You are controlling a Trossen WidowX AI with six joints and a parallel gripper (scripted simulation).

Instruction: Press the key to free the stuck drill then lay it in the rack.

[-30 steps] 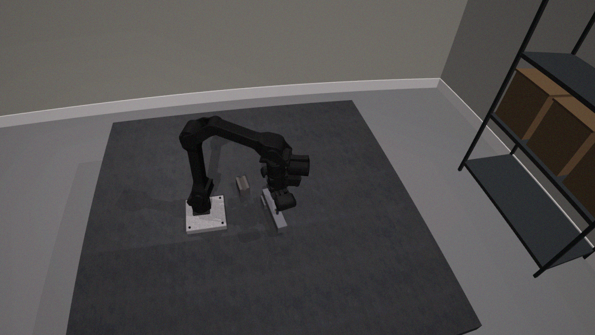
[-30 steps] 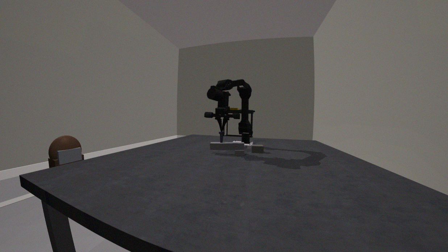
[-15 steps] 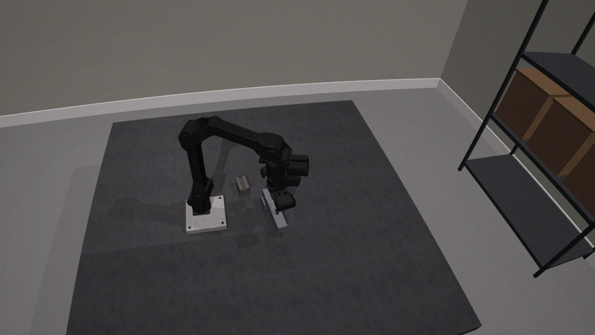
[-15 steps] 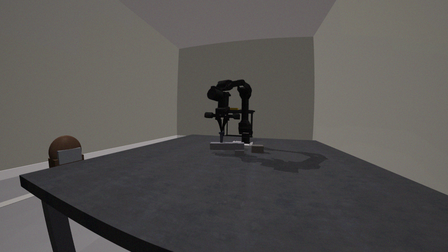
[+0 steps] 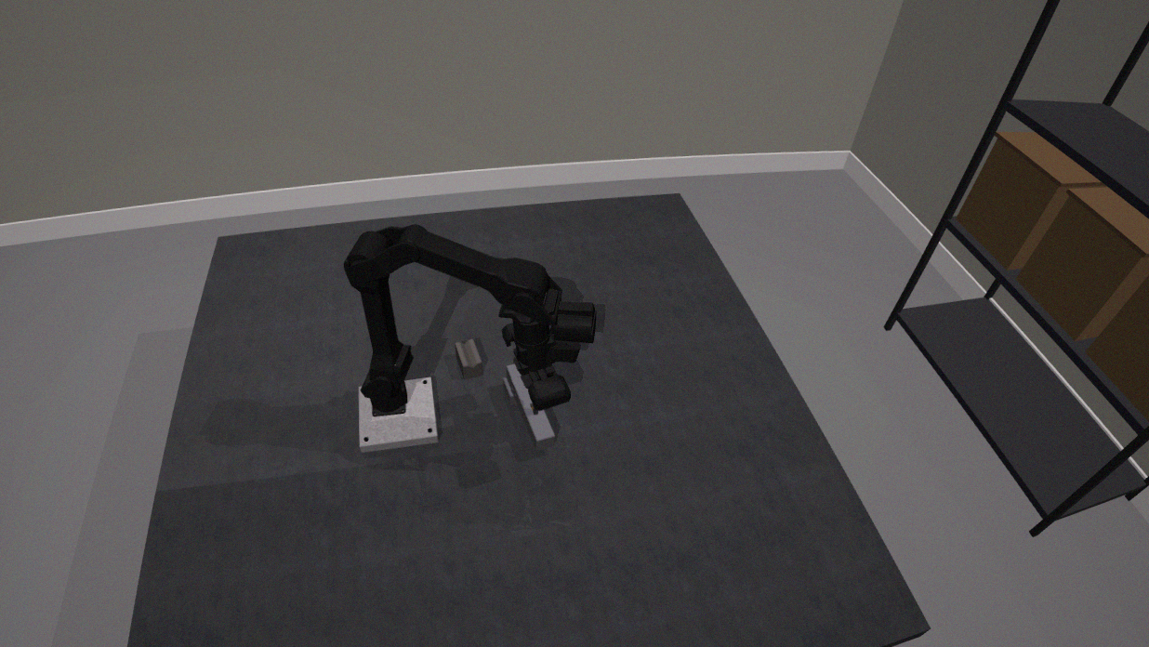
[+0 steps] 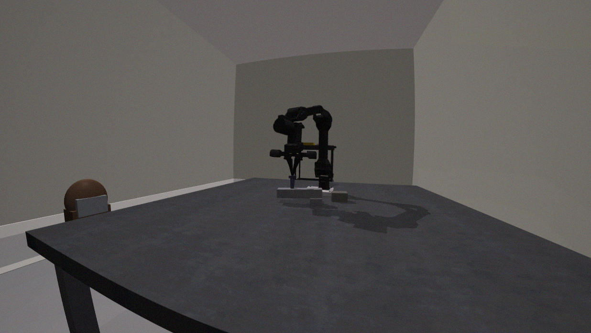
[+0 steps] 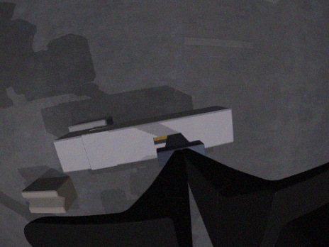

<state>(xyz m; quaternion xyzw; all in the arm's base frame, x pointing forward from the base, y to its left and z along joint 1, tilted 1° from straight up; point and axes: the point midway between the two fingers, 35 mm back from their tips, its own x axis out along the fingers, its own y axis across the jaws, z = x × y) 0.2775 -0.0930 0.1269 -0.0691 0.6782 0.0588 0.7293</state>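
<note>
Now: gripper tip 30 mm above the dark bluish key. Also, from my gripper tip: pale grey block 10 mm behind, 40 mm to the left, 80 mm below; drill 10 mm behind, 60 mm to the left, 70 mm below; rack 110 mm behind, 190 mm to the left, 100 mm below.
</note>
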